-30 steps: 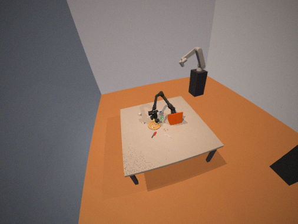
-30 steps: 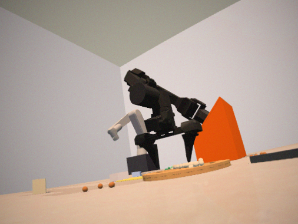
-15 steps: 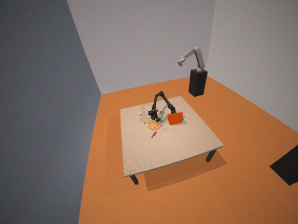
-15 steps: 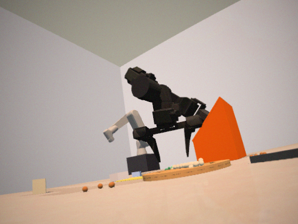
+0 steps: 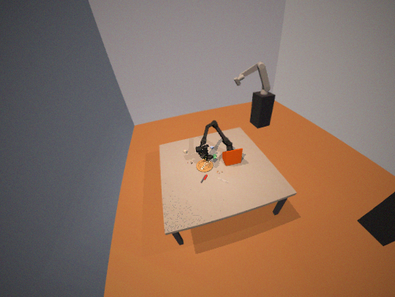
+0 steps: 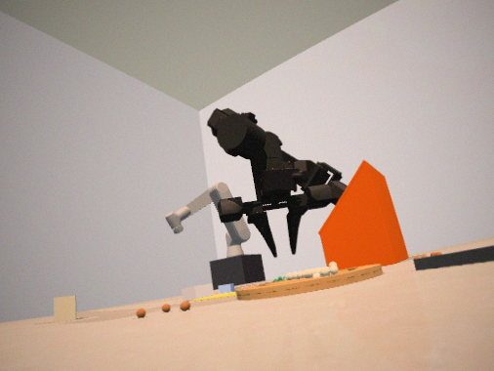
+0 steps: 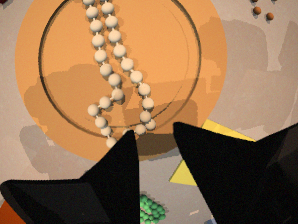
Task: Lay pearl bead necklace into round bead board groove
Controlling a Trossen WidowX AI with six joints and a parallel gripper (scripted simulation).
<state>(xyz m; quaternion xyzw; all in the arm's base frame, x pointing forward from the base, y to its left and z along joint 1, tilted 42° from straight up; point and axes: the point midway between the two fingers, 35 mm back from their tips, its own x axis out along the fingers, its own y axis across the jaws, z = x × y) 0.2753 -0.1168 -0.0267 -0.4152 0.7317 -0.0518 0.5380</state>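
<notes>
Right now my gripper tip is 4 cm to the right of the round wooden bead board, 4 cm above it and 3 cm short of it. Round my gripper tip: tan cube 29 cm to the right, 20 cm ahead, 3 cm below; then yellow flat piece 13 cm to the right, 5 cm below, 2 cm behind; then red-handled tool 22 cm to the left, 9 cm ahead, 4 cm below.
</notes>
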